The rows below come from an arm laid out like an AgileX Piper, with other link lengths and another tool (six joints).
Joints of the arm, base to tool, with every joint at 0 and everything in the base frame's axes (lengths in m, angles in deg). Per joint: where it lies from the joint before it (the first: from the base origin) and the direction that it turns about. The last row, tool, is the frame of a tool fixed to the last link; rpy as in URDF.
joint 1: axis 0 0 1 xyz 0 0 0.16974
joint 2: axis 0 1 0 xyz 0 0 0
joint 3: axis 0 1 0 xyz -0.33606 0 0.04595
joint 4: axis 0.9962 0 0.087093 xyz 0.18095 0 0.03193
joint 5: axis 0 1 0 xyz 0 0 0
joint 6: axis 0.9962 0 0.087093 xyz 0.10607 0 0.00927
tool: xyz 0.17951 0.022 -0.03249 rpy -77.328 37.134 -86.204
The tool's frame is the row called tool.
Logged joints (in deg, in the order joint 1, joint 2, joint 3, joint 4, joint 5, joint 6), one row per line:
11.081, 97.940, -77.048, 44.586, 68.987, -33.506
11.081, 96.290, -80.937, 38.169, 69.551, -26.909
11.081, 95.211, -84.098, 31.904, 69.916, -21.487
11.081, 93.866, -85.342, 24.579, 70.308, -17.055
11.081, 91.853, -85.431, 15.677, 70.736, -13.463
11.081, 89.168, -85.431, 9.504, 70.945, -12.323
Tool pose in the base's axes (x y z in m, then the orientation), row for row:
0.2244, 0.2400, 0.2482, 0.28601, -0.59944, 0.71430, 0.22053
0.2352, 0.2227, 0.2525, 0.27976, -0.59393, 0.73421, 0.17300
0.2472, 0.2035, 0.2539, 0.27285, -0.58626, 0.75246, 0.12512
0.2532, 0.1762, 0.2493, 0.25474, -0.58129, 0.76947, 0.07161
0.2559, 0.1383, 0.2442, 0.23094, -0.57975, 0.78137, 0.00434
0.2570, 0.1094, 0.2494, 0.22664, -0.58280, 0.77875, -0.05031
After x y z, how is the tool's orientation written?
As a quaternion, w x y z.
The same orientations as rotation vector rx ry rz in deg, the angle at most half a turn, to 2 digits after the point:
-91.81, 109.40, 33.78
-91.25, 112.81, 26.58
-90.39, 116.02, 19.29
-90.46, 119.74, 11.14
-91.34, 123.11, 0.68
-92.03, 122.97, -7.94

